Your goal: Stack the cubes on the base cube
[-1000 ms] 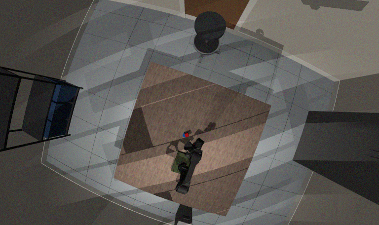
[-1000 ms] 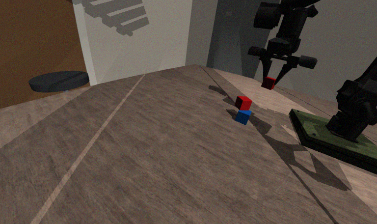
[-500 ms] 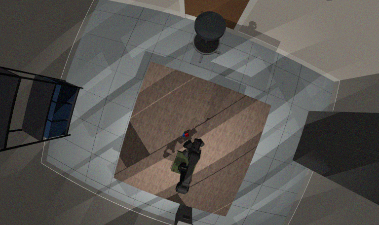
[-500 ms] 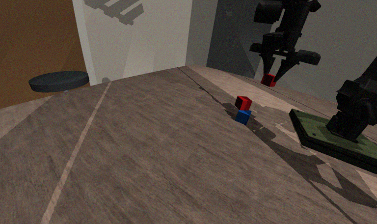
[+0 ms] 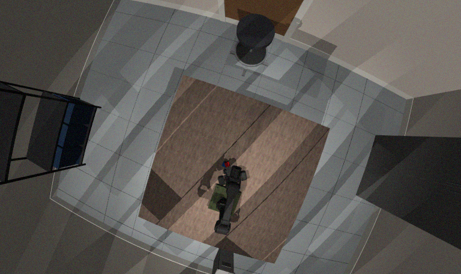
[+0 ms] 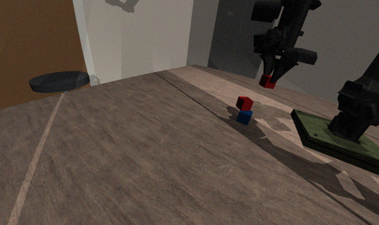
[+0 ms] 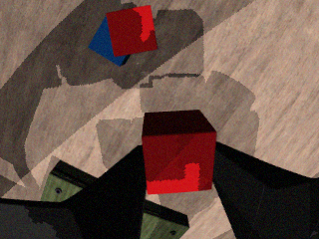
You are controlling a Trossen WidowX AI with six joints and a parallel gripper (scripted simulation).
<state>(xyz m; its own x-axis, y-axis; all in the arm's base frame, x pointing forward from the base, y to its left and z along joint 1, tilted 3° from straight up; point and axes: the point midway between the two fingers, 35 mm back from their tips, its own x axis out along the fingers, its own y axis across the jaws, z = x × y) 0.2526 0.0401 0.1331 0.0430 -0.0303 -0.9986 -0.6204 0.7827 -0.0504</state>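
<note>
Now: the blue cube 20 mm ahead of my gripper tip, 80 mm to the left of it and 110 mm below it.
</note>
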